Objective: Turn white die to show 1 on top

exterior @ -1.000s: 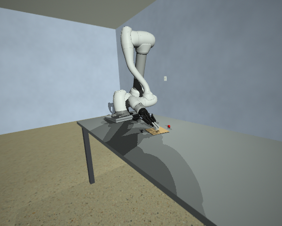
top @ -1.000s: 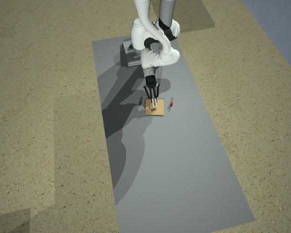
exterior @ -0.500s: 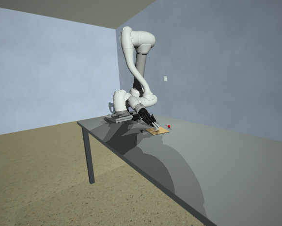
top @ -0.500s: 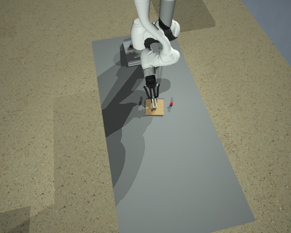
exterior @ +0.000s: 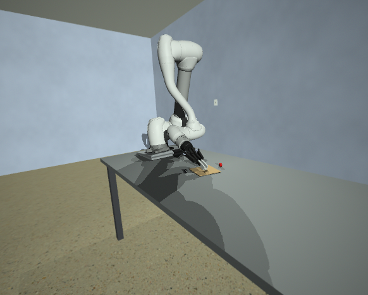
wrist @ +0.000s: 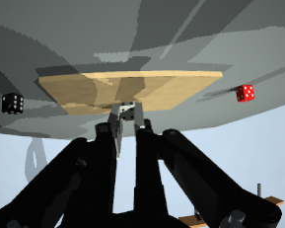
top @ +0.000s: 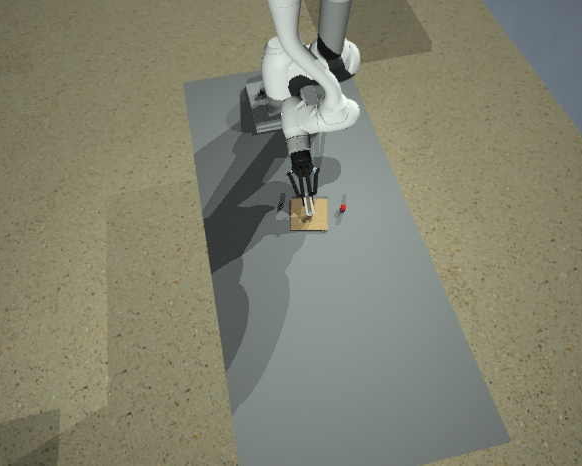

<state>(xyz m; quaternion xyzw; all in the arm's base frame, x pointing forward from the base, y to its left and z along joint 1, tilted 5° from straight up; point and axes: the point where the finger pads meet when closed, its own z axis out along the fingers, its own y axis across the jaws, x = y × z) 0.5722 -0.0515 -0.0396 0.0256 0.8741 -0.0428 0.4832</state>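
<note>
The tan mat lies 3 cm below my hand and 2 cm ahead of it. From my hand the other things lie so: black die 10 cm to the right, 4 cm behind, 3 cm below; white die 2 cm below, 2 cm ahead; red die 13 cm to the left, 3 cm below, 3 cm ahead.
</note>
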